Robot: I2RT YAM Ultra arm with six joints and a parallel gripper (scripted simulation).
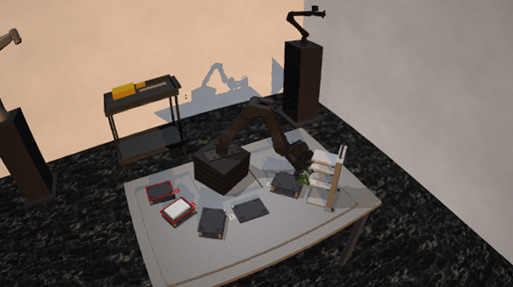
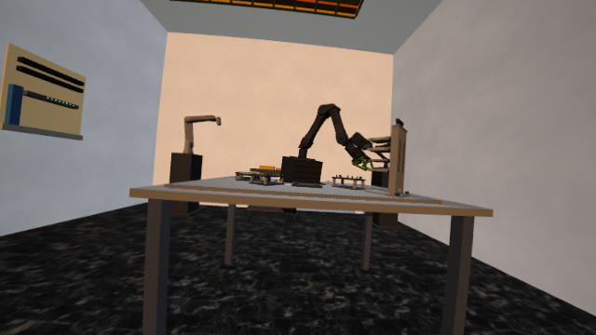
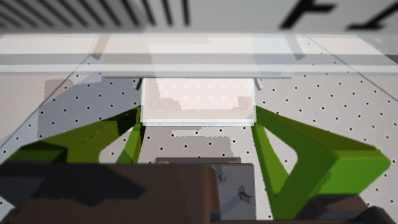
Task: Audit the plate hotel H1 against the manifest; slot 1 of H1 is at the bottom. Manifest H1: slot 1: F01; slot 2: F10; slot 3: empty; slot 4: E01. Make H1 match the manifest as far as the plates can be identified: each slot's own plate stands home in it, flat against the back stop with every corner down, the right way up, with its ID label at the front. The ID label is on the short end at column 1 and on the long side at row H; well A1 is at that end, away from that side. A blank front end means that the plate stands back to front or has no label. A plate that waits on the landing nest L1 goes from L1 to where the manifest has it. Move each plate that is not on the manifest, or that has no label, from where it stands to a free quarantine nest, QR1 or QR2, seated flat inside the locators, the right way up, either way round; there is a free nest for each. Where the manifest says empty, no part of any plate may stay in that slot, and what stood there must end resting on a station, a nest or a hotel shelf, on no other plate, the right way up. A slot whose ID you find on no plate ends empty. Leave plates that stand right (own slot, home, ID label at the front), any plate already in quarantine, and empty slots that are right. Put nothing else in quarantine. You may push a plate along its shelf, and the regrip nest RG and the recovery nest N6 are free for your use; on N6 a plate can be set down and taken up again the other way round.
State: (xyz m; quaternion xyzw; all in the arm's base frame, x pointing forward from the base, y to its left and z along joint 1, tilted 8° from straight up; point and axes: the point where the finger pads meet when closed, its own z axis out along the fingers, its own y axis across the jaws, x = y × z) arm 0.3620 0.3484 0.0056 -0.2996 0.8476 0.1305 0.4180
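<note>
My hand is 50 mm short of the white plate and 40 mm to the right of it. Round my hand: hotel back post 110 mm ahead, 90 mm to the left, 40 mm above; dark regrip nest 100 mm behind, 80 mm to the right, 60 mm below; H1 tag 60 mm behind, 80 mm to the left, 120 mm below.
</note>
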